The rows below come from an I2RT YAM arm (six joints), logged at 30 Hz.
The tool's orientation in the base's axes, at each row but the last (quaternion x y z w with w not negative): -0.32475, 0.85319, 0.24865, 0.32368; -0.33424, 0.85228, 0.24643, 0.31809; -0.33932, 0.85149, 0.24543, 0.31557; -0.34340, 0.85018, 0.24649, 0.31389
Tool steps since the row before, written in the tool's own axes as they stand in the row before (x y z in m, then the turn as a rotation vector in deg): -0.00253, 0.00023, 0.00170, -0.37, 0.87, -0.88; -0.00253, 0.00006, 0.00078, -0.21, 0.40, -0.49; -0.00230, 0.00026, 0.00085, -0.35, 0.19, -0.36; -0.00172, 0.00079, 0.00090, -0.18, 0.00, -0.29
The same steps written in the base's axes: 0.00197, 0.00223, 0.00072, -0.75, 0.17, 1.04; 0.00170, 0.00158, 0.00127, -0.35, 0.04, 0.56; 0.00144, 0.00168, 0.00109, -0.07, 0.04, 0.53; 0.00072, 0.00182, 0.00076, 0.00, -0.11, 0.32
